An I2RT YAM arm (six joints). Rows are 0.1 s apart.
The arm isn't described. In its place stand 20 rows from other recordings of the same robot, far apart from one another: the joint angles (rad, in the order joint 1, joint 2, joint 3, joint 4, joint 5, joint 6), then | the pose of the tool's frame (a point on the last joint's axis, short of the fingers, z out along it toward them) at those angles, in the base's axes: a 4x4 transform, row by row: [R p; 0 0 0 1], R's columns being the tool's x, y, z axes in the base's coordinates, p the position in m.
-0.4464, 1.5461, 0.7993, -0.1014, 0.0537, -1.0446 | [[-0.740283, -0.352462, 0.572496, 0.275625], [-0.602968, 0.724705, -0.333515, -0.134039], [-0.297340, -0.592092, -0.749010, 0.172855], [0, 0, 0, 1]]
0.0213, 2.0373, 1.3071, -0.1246, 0.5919, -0.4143 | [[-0.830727, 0.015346, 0.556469, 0.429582], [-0.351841, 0.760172, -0.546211, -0.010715], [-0.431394, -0.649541, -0.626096, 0.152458], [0, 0, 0, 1]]
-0.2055, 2.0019, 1.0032, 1.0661, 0.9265, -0.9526 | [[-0.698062, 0.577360, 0.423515, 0.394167], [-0.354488, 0.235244, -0.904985, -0.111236], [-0.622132, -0.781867, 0.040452, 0.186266], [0, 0, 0, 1]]
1.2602, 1.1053, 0.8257, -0.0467, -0.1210, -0.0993 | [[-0.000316, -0.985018, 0.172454, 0.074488], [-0.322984, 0.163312, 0.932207, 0.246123], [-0.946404, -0.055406, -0.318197, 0.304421], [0, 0, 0, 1]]
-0.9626, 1.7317, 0.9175, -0.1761, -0.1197, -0.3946 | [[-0.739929, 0.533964, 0.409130, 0.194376], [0.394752, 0.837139, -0.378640, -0.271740], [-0.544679, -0.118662, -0.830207, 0.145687], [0, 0, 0, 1]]
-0.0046, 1.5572, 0.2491, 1.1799, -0.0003, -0.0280 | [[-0.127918, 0.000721, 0.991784, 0.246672], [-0.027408, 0.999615, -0.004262, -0.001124], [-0.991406, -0.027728, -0.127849, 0.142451], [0, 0, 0, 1]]
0.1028, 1.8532, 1.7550, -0.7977, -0.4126, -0.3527 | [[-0.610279, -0.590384, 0.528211, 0.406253], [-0.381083, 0.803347, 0.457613, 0.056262], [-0.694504, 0.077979, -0.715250, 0.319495], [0, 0, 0, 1]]
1.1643, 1.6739, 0.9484, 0.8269, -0.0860, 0.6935 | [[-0.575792, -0.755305, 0.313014, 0.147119], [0.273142, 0.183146, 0.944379, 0.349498], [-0.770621, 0.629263, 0.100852, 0.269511], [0, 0, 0, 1]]
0.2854, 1.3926, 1.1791, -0.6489, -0.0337, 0.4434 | [[-0.787963, 0.039444, 0.614458, 0.284311], [0.215649, 0.952417, 0.215402, 0.084670], [-0.576724, 0.302236, -0.758975, 0.296833], [0, 0, 0, 1]]
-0.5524, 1.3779, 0.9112, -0.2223, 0.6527, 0.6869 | [[0.098952, 0.974098, 0.203327, 0.239043], [0.530820, 0.121159, -0.838779, -0.172747], [-0.841688, 0.190928, -0.505082, 0.250926], [0, 0, 0, 1]]
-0.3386, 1.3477, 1.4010, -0.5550, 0.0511, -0.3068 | [[-0.545373, 0.219516, 0.808938, 0.281510], [-0.127712, 0.932067, -0.339030, -0.101065], [-0.828407, -0.288209, -0.480289, 0.391240], [0, 0, 0, 1]]
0.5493, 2.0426, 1.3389, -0.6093, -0.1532, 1.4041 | [[-0.678385, 0.722155, 0.135226, 0.332730], [0.727421, 0.634328, 0.261700, 0.210048], [0.103210, 0.275900, -0.955629, 0.130307], [0, 0, 0, 1]]
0.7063, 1.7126, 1.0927, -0.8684, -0.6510, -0.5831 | [[-0.327709, -0.880150, -0.343429, 0.214240], [-0.855309, 0.121976, 0.503555, 0.211129], [-0.401314, 0.458757, -0.792773, 0.179383], [0, 0, 0, 1]]
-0.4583, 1.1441, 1.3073, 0.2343, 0.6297, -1.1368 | [[-0.620246, 0.670103, 0.407746, 0.203709], [-0.511667, 0.048372, -0.857821, -0.123874], [-0.594552, -0.740690, 0.312868, 0.492624], [0, 0, 0, 1]]
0.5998, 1.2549, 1.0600, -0.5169, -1.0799, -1.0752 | [[0.462569, -0.862989, -0.203174, 0.195824], [-0.186067, -0.318557, 0.929462, 0.171948], [-0.866839, -0.392137, -0.307928, 0.316555], [0, 0, 0, 1]]
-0.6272, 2.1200, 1.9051, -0.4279, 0.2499, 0.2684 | [[-0.274670, 0.831536, 0.482809, 0.397087], [0.516442, 0.551128, -0.655397, -0.298696], [-0.811076, 0.069325, -0.580819, 0.280016], [0, 0, 0, 1]]
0.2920, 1.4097, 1.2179, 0.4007, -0.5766, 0.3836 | [[-0.097301, -0.771747, 0.628442, 0.311578], [0.298371, 0.579775, 0.758179, 0.113924], [-0.949477, 0.261281, 0.173854, 0.407815], [0, 0, 0, 1]]
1.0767, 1.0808, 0.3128, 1.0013, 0.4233, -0.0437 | [[0.136321, -0.607792, 0.782308, 0.115896], [0.169085, 0.792367, 0.586144, 0.184322], [-0.976129, 0.052373, 0.210784, 0.244007], [0, 0, 0, 1]]
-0.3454, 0.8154, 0.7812, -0.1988, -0.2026, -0.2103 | [[-0.243251, 0.098829, 0.964915, 0.182939], [-0.129791, 0.982533, -0.133353, -0.058213], [-0.961241, -0.157676, -0.226175, 0.332143], [0, 0, 0, 1]]
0.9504, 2.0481, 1.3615, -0.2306, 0.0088, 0.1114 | [[-0.548784, -0.754173, 0.360638, 0.253399], [-0.576842, 0.653869, 0.489600, 0.354111], [-0.605053, 0.060653, -0.793871, 0.152082], [0, 0, 0, 1]]
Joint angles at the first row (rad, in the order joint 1, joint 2, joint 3, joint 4, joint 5, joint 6):
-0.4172 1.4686 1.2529 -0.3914 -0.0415 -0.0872
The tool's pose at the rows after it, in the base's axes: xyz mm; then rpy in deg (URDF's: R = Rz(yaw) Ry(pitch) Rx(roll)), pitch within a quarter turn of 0, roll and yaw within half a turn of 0:
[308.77 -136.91 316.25 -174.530 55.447 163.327]
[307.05 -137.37 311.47 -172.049 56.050 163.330]
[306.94 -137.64 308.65 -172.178 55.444 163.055]
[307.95 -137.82 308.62 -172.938 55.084 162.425]
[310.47 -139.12 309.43 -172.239 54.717 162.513]
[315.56 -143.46 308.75 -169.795 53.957 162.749]
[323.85 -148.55 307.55 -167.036 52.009 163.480]
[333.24 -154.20 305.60 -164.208 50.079 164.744]
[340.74 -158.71 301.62 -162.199 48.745 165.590]
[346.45 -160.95 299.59 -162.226 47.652 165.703]
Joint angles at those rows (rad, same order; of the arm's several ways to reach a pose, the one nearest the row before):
-0.4184 1.4762 1.2432 -0.3670 -0.0096 -0.0721
-0.4171 1.4680 1.2120 -0.3305 0.0339 -0.0704
-0.4178 1.4706 1.2070 -0.3335 0.0358 -0.0691
-0.4174 1.4761 1.2144 -0.3428 0.0323 -0.0633
-0.4166 1.4882 1.2305 -0.3524 0.0443 -0.0643
-0.4182 1.5152 1.2563 -0.3611 0.0831 -0.0690
-0.4177 1.5593 1.3039 -0.3937 0.1237 -0.0801
-0.4181 1.6077 1.3538 -0.4216 0.1580 -0.0985
-0.4186 1.6457 1.3836 -0.4305 0.1834 -0.1118
-0.4178 1.6739 1.4124 -0.4494 0.1841 -0.1150

